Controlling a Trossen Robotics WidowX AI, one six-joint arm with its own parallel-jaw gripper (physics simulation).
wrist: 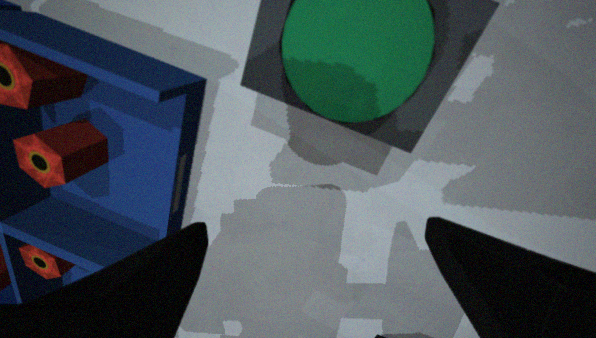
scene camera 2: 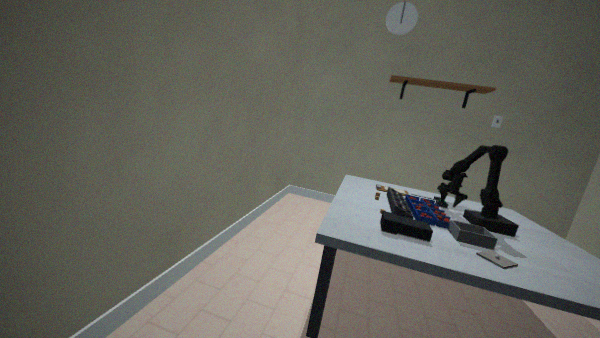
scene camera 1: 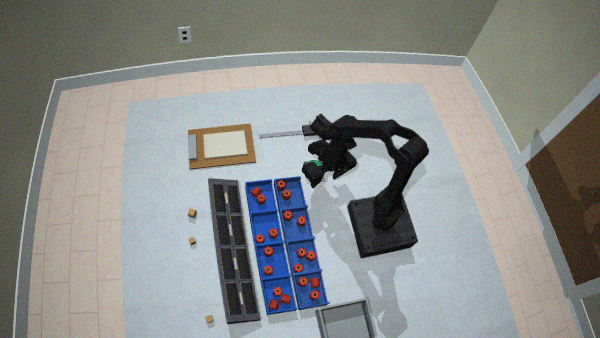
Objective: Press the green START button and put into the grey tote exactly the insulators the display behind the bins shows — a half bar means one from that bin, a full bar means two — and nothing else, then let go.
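Note:
The green START button [scene camera 1: 315, 163] [wrist: 357, 50] sits on a dark square base beyond the end of the bins. My gripper [scene camera 1: 326, 180] [scene camera 2: 450, 205] [wrist: 317, 230] is open and empty, above the table beside the button; in the wrist view the button is ahead of the fingertips. Blue bins [scene camera 1: 262, 222] [wrist: 135, 145] stand in two rows and hold red-orange hexagonal insulators [scene camera 1: 268, 251] [wrist: 85, 150]. The display [scene camera 1: 220, 200] behind them has dark panes; its bars cannot be read. The grey tote [scene camera 1: 345, 322] [scene camera 2: 470, 240] stands past the bins' other end, with no insulator in its visible part.
A clipboard [scene camera 1: 197, 162] and a caliper-like tool [scene camera 1: 280, 134] lie beyond the bins. Small wooden blocks [scene camera 1: 192, 213] [scene camera 1: 192, 241] [scene camera 1: 209, 319] lie behind the display. A long black box [scene camera 2: 406, 226] stands near the display's end, and a flat plate [scene camera 2: 495, 259] lies near the tote.

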